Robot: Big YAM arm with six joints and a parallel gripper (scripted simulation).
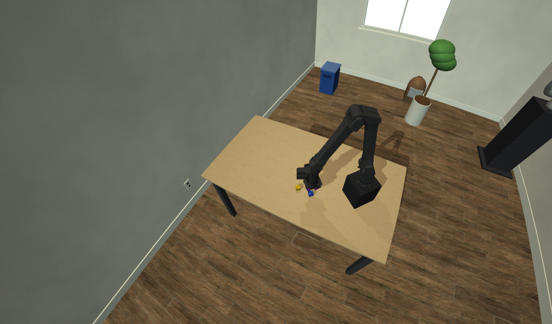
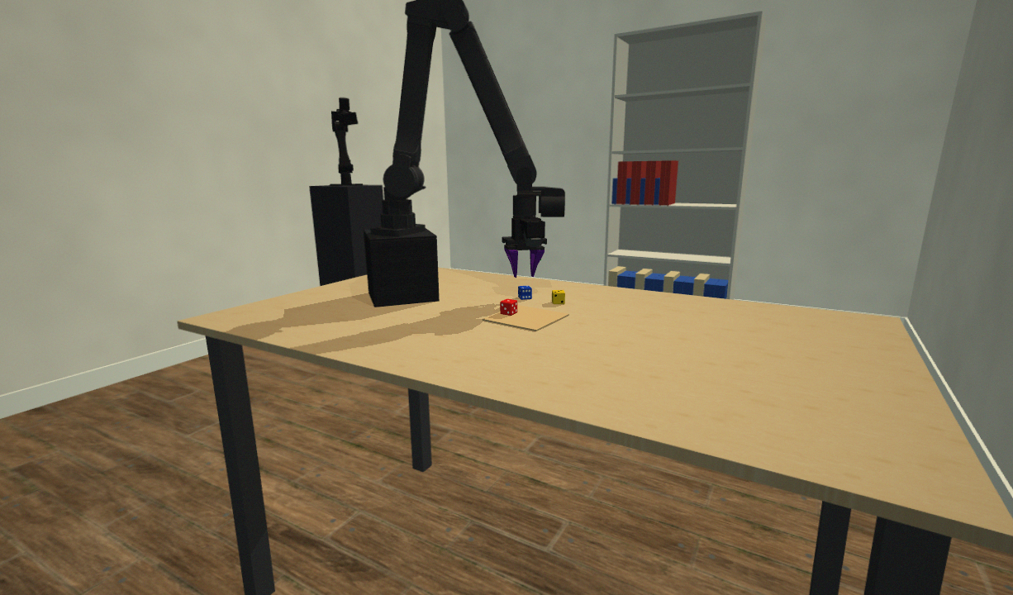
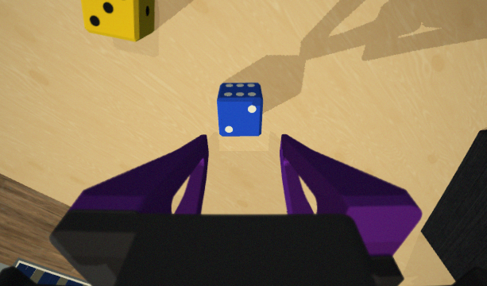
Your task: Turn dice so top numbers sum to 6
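My gripper is now 50 mm above the blue die. Round my hand: red die: 40 mm ahead, 150 mm to the right, 50 mm below; yellow die: 100 mm ahead, 10 mm to the right, 50 mm below; tan mat: 80 mm ahead, 160 mm to the right, 60 mm below.
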